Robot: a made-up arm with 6 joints.
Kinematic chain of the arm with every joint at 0, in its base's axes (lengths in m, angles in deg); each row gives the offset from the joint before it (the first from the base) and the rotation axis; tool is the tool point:
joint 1: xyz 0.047 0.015 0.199 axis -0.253 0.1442 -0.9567
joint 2: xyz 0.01 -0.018 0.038 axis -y
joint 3: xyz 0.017 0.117 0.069 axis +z
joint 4: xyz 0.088 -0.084 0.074 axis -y
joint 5: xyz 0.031 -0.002 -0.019 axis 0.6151 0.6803 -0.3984
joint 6: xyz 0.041 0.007 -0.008 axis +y
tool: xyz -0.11 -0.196 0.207
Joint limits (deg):
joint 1: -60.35..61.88
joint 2: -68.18..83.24
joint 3: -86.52..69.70
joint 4: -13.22..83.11
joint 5: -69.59..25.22
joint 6: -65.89..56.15
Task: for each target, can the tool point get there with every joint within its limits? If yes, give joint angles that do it. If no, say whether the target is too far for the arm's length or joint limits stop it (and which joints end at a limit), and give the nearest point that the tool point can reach.
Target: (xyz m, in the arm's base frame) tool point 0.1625 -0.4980 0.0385
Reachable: no: joint limits stop it (at a limit: joint 1, joint 2, joint 6) | nearest point 0.1621 -0.4348 0.0580 | short by 0.066 m
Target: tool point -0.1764 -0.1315 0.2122
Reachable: yes | joints -4.28 67.06 -10.60 28.79 -32.08 -16.99
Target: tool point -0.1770 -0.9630 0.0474
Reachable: no: too far | nearest point -0.0889 -0.4211 0.1553 | short by 0.560 m
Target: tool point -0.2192 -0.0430 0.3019
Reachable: yes | joints 11.51 71.49 15.50 23.45 -56.63 -1.33
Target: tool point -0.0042 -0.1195 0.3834
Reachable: yes | joints -16.99 -40.81 -30.59 34.17 7.56 -52.10
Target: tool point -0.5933 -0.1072 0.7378
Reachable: no: too far | nearest point -0.3753 -0.0700 0.5811 | short by 0.271 m
